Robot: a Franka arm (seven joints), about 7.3 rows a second.
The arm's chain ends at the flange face. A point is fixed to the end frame.
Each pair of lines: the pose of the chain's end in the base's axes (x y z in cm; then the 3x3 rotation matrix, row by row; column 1 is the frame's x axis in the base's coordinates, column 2 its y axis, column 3 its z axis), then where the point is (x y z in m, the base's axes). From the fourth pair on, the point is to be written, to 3 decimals.
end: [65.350, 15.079, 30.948], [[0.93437, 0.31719, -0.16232], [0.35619, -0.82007, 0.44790], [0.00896, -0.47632, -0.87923]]
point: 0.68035 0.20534 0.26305
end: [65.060, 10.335, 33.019], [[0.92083, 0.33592, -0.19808], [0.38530, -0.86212, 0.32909], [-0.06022, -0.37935, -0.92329]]
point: 0.67441 0.15254 0.27665
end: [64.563, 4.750, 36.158], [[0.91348, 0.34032, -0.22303], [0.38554, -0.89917, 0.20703], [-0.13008, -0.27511, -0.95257]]
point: 0.66753 0.08979 0.30171
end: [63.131, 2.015, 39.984], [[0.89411, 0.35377, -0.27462], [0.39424, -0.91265, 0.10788], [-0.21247, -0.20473, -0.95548]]
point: 0.649 0.057 0.335
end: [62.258, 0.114, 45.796], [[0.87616, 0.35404, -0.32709], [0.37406, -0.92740, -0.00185], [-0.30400, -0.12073, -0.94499]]
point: 0.636 0.031 0.389
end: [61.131, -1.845, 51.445], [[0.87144, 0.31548, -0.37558], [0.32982, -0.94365, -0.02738], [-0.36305, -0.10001, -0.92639]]
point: 0.622 0.008 0.443
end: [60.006, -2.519, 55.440], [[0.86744, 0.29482, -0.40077], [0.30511, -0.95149, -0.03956], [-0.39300, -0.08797, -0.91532]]
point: 0.610 -0.001 0.483
